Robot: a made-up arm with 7 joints.
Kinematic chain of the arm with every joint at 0, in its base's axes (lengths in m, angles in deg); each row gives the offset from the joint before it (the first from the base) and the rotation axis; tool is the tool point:
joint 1: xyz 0 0 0.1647 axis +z
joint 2: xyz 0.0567 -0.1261 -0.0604 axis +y
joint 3: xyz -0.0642 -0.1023 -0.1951 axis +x
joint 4: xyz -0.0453 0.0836 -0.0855 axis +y
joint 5: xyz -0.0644 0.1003 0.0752 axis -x
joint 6: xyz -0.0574 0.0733 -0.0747 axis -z
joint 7: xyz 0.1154 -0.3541 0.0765 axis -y
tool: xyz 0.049 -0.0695 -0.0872
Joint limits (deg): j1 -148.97..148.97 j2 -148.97..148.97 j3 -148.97..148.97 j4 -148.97..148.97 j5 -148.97..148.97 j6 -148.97..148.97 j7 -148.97..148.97
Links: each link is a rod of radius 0.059 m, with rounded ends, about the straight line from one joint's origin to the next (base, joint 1, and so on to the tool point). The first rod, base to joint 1, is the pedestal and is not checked.
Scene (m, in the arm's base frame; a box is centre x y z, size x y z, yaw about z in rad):
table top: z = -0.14
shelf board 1: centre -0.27 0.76 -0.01 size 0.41 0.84 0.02 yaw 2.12
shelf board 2: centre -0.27 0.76 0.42 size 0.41 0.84 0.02 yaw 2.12
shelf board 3: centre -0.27 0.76 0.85 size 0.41 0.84 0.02 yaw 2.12
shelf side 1: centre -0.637 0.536 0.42 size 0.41 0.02 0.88 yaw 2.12
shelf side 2: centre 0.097 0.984 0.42 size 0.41 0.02 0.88 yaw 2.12
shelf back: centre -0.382 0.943 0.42 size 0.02 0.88 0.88 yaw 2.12
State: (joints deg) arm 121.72 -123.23 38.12 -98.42 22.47 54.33 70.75
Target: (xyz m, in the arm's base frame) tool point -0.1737 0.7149 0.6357
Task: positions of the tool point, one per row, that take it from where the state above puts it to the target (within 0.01 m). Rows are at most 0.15 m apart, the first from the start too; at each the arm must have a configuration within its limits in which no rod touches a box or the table.
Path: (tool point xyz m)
1: -0.3150 0.6027 0.2171
2: -0.2793 0.5413 0.2170
3: -0.2396 0.4749 0.2157
4: -0.1947 0.4057 0.2151
5: -0.1913 0.4399 0.3014
6: -0.1722 0.4603 0.3931
7: -0.1357 0.4669 0.4840
8: -0.0809 0.4612 0.5671
9: -0.0093 0.4461 0.6357
10: -0.0726 0.5419 0.6534
11: -0.1284 0.6343 0.6505
12: -0.1738 0.7149 0.6357

